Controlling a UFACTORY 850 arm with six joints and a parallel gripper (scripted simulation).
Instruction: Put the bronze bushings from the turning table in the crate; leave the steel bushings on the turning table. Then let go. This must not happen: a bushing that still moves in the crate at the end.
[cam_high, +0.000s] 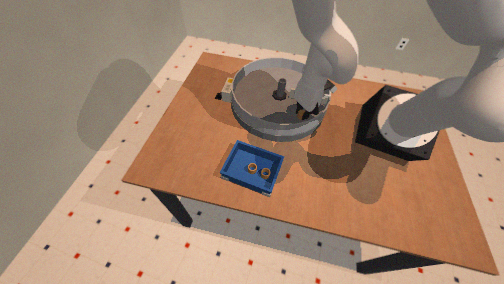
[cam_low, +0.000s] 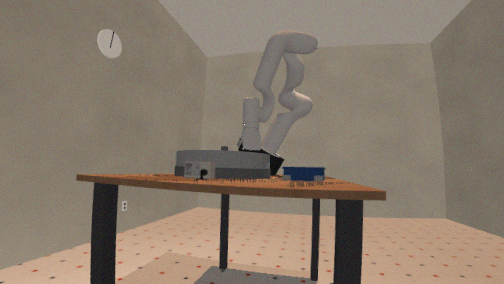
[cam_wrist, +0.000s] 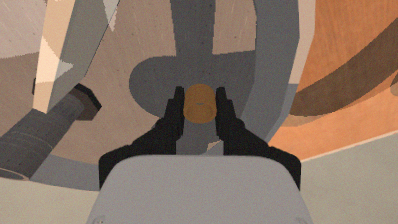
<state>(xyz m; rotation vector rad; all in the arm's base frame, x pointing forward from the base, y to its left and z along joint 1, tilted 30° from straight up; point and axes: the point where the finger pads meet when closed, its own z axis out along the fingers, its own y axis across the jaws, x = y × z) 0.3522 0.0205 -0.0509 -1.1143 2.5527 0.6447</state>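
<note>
Right now my hand is 13 cm short of the blue crate, 27 cm to the right of it and 6 cm above it. Also, from my hand: grey turning table (11 cm ahead, 9 cm to the right, 3 cm below).
</note>
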